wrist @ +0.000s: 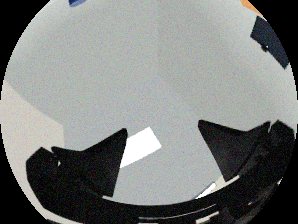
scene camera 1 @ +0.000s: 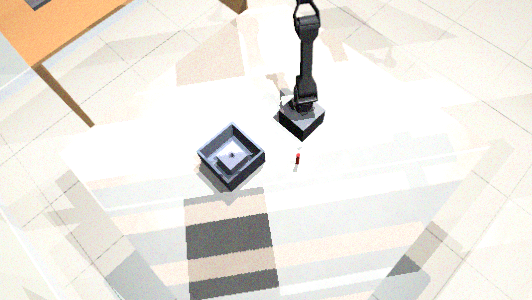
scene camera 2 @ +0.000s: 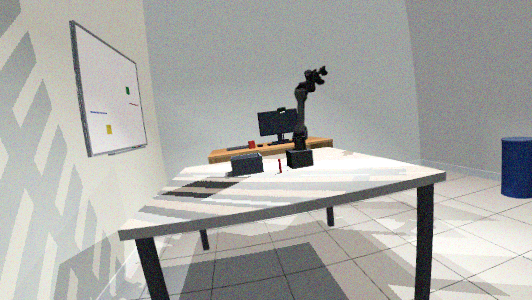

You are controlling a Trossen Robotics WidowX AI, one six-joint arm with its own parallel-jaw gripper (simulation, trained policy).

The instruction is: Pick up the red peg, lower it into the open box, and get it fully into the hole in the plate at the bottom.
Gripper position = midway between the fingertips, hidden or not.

Note:
In view: my gripper [wrist: 163,128] and a grey-blue box [scene camera 1: 207,153].
The wrist view does not show the grey-blue box: it is out of frame.

